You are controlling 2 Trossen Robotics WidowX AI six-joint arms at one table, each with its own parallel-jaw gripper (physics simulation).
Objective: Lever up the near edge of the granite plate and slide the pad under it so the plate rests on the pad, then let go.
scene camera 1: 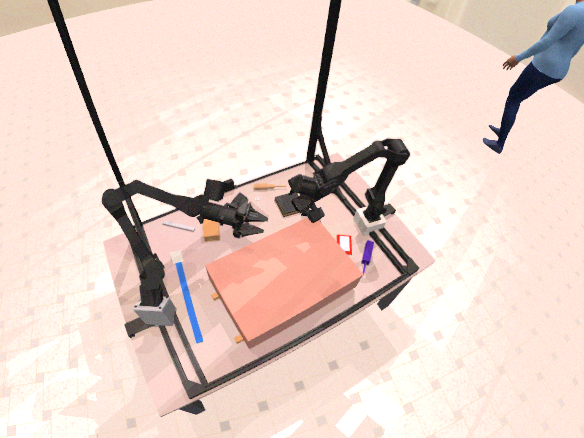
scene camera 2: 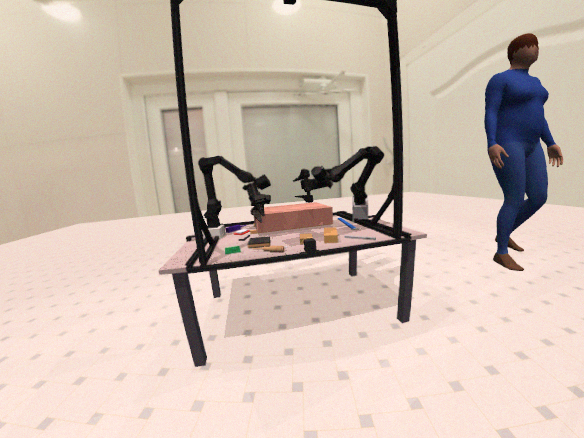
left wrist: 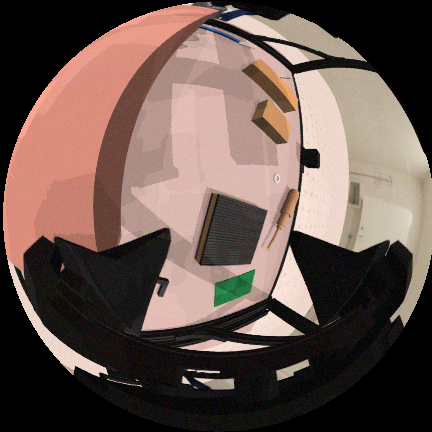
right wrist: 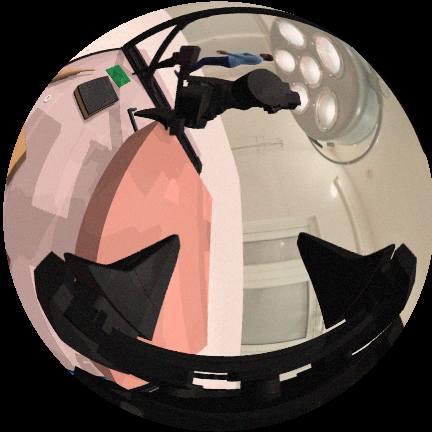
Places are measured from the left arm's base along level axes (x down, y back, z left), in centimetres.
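Pixels of known places: left gripper, fingertip midpoint: (scene camera 2: 262, 219) (left wrist: 232, 235) (right wrist: 132, 93); right gripper, fingertip midpoint: (scene camera 1: 265, 225) (scene camera 2: 294, 188) (right wrist: 241, 239); left arm's base at its link origin: (scene camera 1: 371, 215) (scene camera 2: 213, 226); right arm's base at its link origin: (scene camera 1: 151, 302) (scene camera 2: 360, 201).
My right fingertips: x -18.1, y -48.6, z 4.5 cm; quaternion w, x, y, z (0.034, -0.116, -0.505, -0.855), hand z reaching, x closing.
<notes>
Ahead of a thing's pixels: the offset from my right fingertips to its middle. "*": to the spot under its first point.
The granite plate, a big salmon slab @[dy +3.3, dx +17.5, dz +11.4 cm] (scene camera 1: 285, 285) (scene camera 2: 295, 218) (left wrist: 60, 150) (right wrist: 155, 215), lies flat; two small orange-brown ends @[* dy -21.7, dx +22.5, dz +9.0 cm] (scene camera 1: 215, 296) show at its left side in scene camera 1. The pad, black and ribbed with a brown layer @[dy +19.2, dx +23.3, dz -24.3 cm] (scene camera 1: 285, 206) (scene camera 2: 259, 242) (left wrist: 232, 230) (right wrist: 97, 96), lies on the table apart from the plate. My left gripper (scene camera 1: 307, 209) (scene camera 2: 258, 214) is open and empty above the table, near the pad and the plate's edge. My right gripper (scene camera 1: 264, 225) (scene camera 2: 296, 189) (right wrist: 241, 239) is open and empty, above the plate's edge region. The plate's underside is hidden.
Two orange blocks @[dy -3.6, dx +22.9, dz -25.7 cm] (scene camera 2: 306, 238) @[dy -16.0, dx +22.5, dz -23.3 cm] (scene camera 2: 330, 235) (left wrist: 272, 86) (left wrist: 271, 121), a wooden-handled tool @[dy +14.2, dx +23.1, dz -36.3 cm] (scene camera 1: 263, 186) (left wrist: 287, 210) and a green card @[dy +31.2, dx +24.3, dz -30.8 cm] (scene camera 2: 232, 249) (left wrist: 235, 287) lie on the pad's side. A blue strip @[dy -31.9, dx +23.4, dz +4.7 cm] (scene camera 1: 189, 300) and purple screwdriver @[dy +38.8, dx +22.9, dz +11.5 cm] (scene camera 1: 367, 252) flank the plate. Black frame posts (scene camera 1: 325, 75) stand at the table's edge.
</notes>
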